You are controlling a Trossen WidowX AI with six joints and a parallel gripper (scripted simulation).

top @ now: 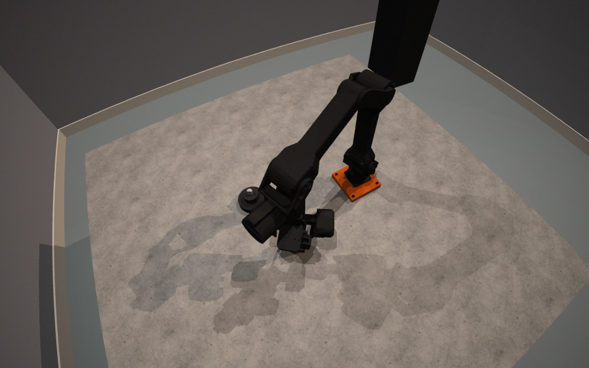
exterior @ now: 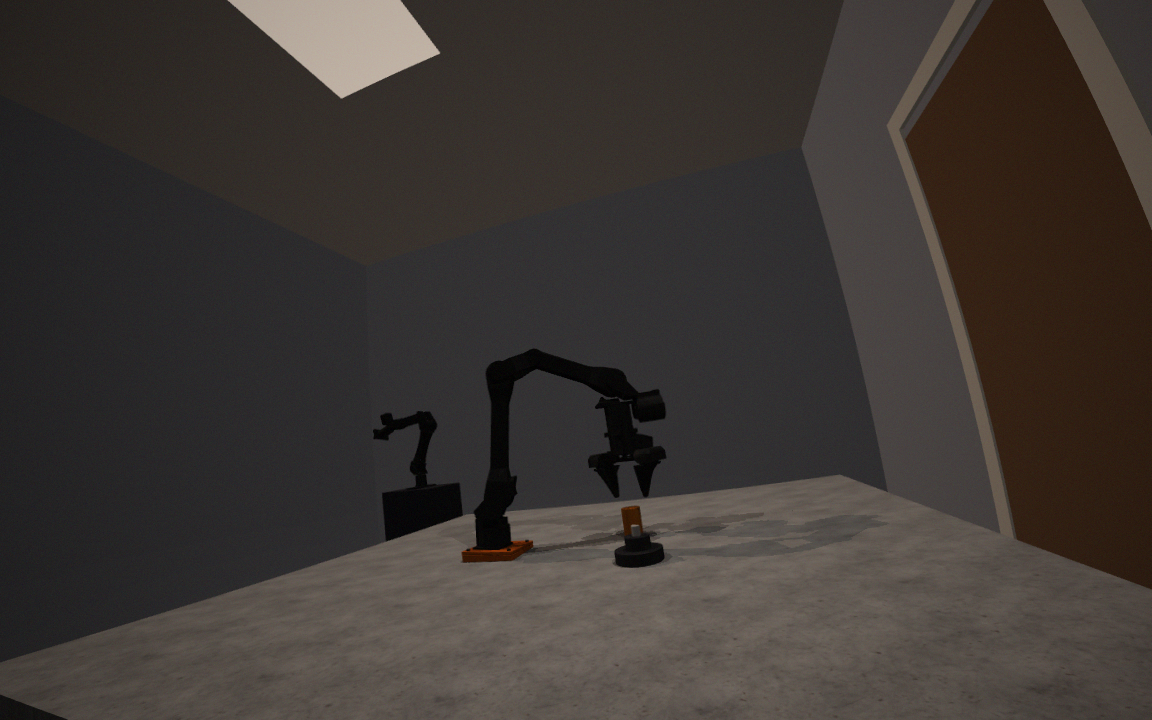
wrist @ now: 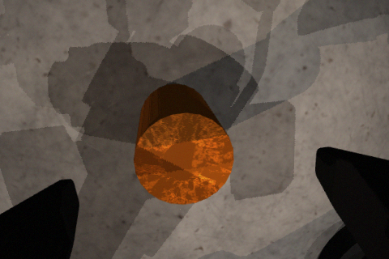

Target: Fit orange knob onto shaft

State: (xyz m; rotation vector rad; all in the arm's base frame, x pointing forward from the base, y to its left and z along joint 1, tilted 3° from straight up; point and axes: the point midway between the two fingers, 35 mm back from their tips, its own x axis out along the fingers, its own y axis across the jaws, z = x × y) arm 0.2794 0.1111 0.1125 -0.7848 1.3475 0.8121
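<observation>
My gripper tip is now 4 cm above the orange knob. Also, from my gripper tip: round black pedestal 20 cm to the right, 5 cm below, 5 cm ahead.
</observation>
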